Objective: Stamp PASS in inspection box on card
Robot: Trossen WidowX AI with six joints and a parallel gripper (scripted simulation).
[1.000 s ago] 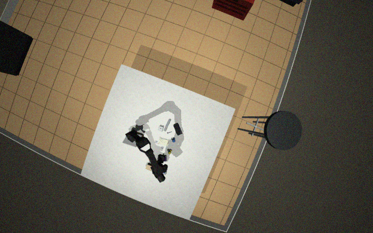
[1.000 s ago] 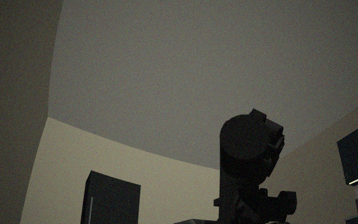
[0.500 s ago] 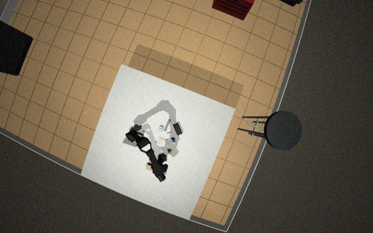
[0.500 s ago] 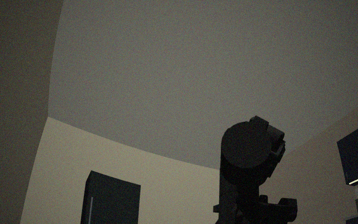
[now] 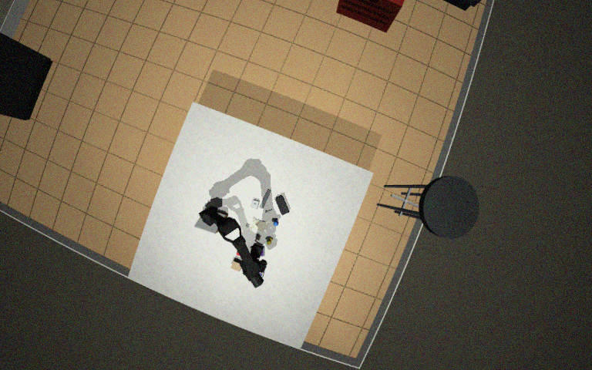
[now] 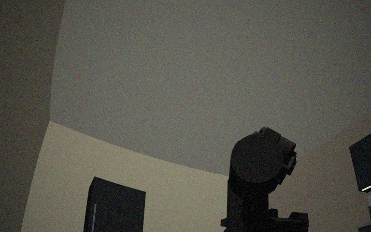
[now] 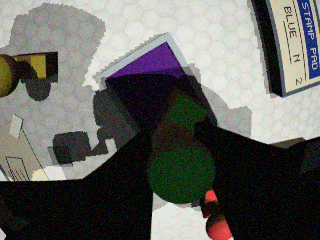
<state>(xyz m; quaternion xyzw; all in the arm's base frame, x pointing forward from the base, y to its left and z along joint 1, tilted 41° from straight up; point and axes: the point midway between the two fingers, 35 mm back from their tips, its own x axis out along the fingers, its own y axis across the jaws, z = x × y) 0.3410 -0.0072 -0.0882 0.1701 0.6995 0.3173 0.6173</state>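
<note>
Now: the purple ink pad 6 cm below my gripper tip. The rest, counted from my gripper tip: yellow-knobbed stamp (3 cm ahead, 11 cm to the left, 5 cm below); then red-knobbed stamp (10 cm behind, 5 cm to the right, 5 cm below); then PASS stamp (right at my gripper tip).
</note>
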